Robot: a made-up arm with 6 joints.
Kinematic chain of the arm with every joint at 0, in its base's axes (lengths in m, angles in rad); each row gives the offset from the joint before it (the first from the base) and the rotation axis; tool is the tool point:
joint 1: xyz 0 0 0.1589 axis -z
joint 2: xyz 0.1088 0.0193 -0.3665 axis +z
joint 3: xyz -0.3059 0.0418 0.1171 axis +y
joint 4: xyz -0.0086 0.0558 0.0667 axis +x
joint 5: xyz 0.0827 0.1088 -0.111 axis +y
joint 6: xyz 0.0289 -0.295 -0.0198 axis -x
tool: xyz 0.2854 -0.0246 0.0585
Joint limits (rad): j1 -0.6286..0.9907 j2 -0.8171..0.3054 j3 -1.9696..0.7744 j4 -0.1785..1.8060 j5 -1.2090..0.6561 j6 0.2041..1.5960
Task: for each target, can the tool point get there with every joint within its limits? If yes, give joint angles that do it. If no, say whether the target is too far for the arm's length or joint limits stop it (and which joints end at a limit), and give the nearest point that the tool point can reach.
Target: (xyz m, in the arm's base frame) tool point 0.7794 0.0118 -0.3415
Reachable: no: joint limits stop it (at a limit: joint 2, joint 3, joint 4, joint 5, joint 6) | nearest point 0.5116 0.0077 -0.3086 | short by 0.270 m
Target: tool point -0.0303 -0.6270 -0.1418
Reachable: no: joint limits stop it (at a limit: joint 1, joint 2, joint 3, joint 5, joint 6) | nearest point -0.1373 -0.4521 -0.0373 | short by 0.230 m
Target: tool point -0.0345 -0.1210 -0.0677
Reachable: yes | joints 0.6529 0.1682 -0.0489 1.0725 -0.9733 0.9307
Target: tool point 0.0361 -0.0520 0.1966
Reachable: yes | joints 0.3268 -0.0316 -0.7325 -0.0123 -0.1703 0.8930
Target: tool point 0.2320 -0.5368 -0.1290
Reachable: no: joint limits stop it (at a limit: joint 1, joint 2, joint 5, joint 6) | nearest point 0.2448 -0.2478 -0.1137 | short by 0.290 m
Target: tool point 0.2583 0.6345 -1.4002
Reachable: no: too far | nearest point 0.1334 0.3278 -0.5095 | short by 0.950 m
